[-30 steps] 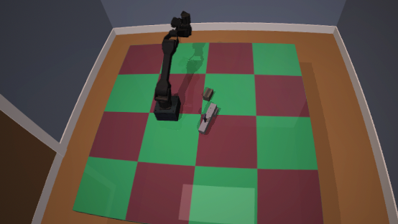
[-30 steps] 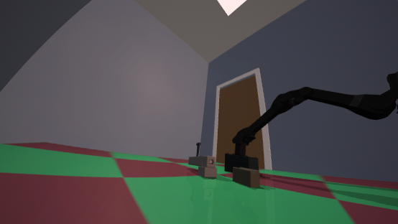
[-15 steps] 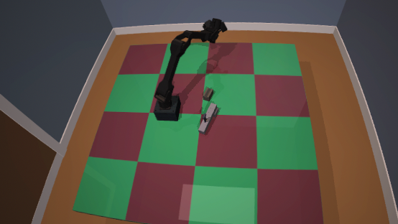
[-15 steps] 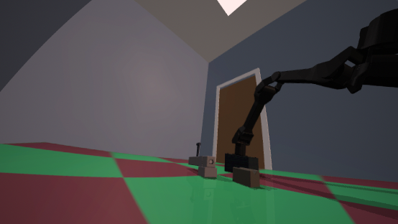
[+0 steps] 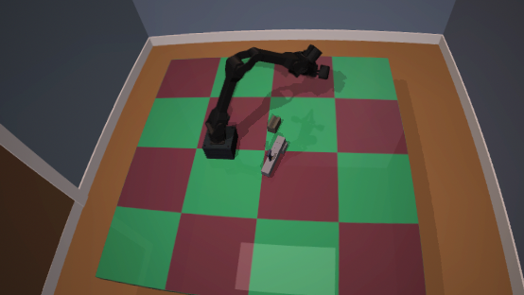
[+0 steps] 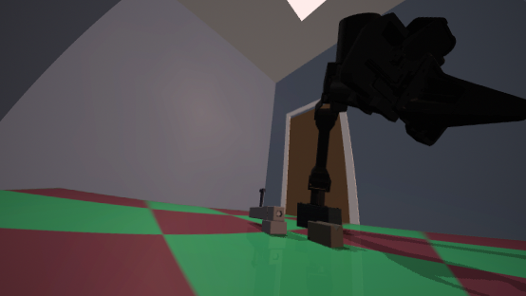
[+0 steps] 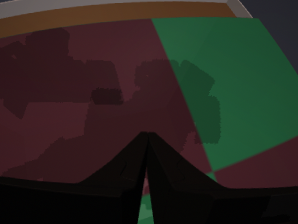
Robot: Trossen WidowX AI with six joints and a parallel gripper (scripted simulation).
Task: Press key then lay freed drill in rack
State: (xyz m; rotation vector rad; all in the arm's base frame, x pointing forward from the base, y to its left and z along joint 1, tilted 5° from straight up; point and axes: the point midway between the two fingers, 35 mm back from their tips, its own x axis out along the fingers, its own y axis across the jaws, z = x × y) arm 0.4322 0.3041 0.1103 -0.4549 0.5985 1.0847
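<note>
Right now my gripper tip is 44 cm to the left of the key, 21 cm past it and 5 cm above it. The rest, counted from my gripper tip: grey holder block (40 cm to the right, 20 cm behind, 11 cm below); dark rack (22 cm to the right, 20 cm behind, 12 cm below); drill (38 cm to the right, 19 cm behind, 10 cm below).
</note>
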